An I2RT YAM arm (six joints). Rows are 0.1 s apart.
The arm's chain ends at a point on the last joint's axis. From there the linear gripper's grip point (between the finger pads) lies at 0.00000 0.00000 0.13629 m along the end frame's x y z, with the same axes.
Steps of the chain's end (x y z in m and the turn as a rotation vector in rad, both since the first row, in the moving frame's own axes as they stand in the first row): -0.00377 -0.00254 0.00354 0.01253 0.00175 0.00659; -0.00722 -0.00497 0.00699 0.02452 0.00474 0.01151; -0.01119 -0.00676 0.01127 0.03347 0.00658 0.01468; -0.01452 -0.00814 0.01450 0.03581 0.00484 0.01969; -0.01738 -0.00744 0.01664 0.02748 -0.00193 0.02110; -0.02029 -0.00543 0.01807 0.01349 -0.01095 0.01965
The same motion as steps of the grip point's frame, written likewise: -0.00353 -0.00425 0.00353 0.01253 0.00175 0.00659; -0.00655 -0.00831 0.00695 0.02452 0.00474 0.01151; -0.01026 -0.01131 0.01119 0.03347 0.00658 0.01468; -0.01381 -0.01301 0.01441 0.03581 0.00484 0.01969; -0.01760 -0.01119 0.01659 0.02748 -0.00193 0.02110; -0.02176 -0.00728 0.01805 0.01349 -0.01095 0.01965
